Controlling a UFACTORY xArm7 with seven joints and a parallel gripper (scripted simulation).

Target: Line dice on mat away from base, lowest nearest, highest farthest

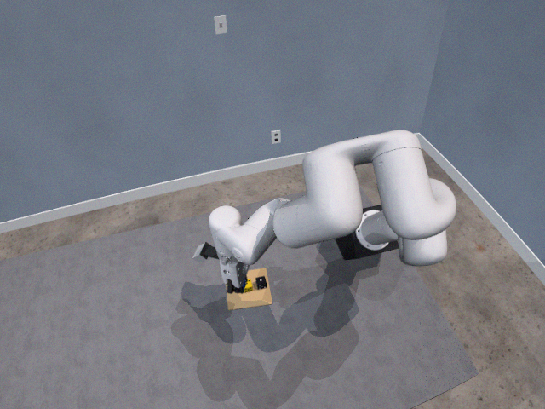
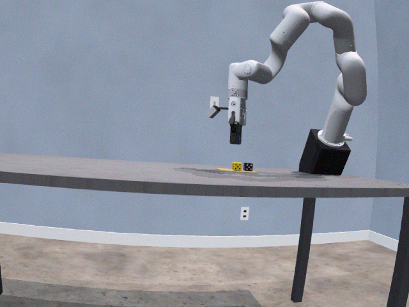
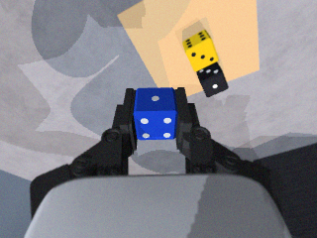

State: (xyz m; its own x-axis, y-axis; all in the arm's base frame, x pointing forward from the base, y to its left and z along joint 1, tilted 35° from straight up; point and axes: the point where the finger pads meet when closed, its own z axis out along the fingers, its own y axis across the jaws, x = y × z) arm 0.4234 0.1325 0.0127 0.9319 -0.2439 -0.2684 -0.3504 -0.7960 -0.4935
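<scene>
My hand is 20 mm past the yellow die, 50 mm to the left of it and 110 mm above it. From my hand the other things lie so: tan mat (20 mm behind, 50 mm to the right, 120 mm below); then black die (60 mm behind, 60 mm to the right, 110 mm below); then blue die (10 mm below).
</scene>
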